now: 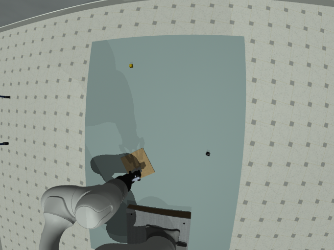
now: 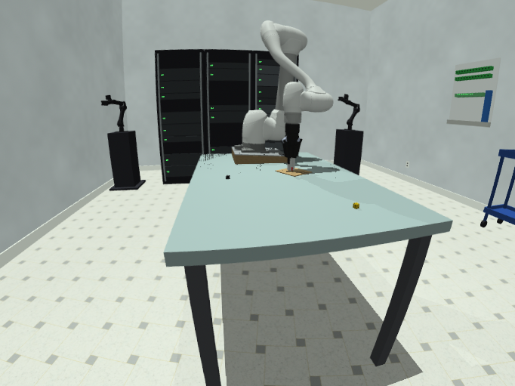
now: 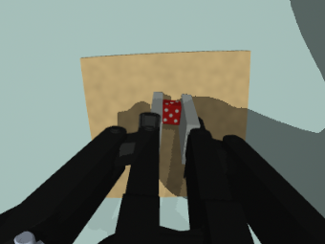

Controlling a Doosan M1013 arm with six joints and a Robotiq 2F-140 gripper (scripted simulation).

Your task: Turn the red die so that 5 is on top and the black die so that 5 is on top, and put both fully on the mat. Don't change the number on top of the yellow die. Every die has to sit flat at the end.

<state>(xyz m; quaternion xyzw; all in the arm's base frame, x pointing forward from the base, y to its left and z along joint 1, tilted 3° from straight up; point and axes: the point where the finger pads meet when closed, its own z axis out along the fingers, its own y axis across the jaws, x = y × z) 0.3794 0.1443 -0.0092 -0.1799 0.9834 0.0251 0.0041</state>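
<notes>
The red die is 30 mm below my hand. Round my hand: black die: 340 mm to the right, 110 mm ahead, 30 mm below; tan mat: 40 mm below, 20 mm ahead, 10 mm to the left; yellow die: 540 mm ahead, 60 mm to the left, 30 mm below.
</notes>
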